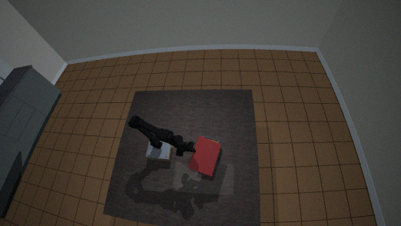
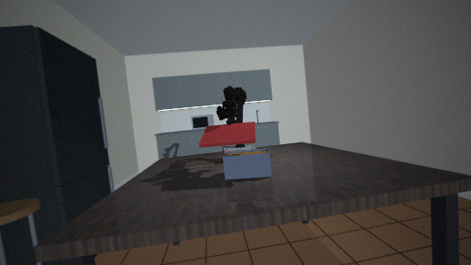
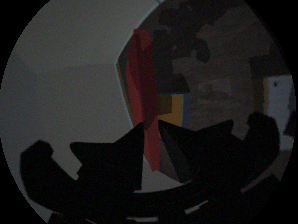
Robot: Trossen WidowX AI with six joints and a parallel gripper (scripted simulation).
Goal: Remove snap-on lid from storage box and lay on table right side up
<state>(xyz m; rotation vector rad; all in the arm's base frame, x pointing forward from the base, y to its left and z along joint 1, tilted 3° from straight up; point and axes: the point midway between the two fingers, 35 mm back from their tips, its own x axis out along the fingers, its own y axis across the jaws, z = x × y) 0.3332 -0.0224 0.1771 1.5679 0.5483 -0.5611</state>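
The red lid lies 80 mm ahead of my gripper tip and 30 mm below it. The rest, counted from my gripper tip: storage box: 60 mm ahead, 70 mm to the left, 180 mm below.
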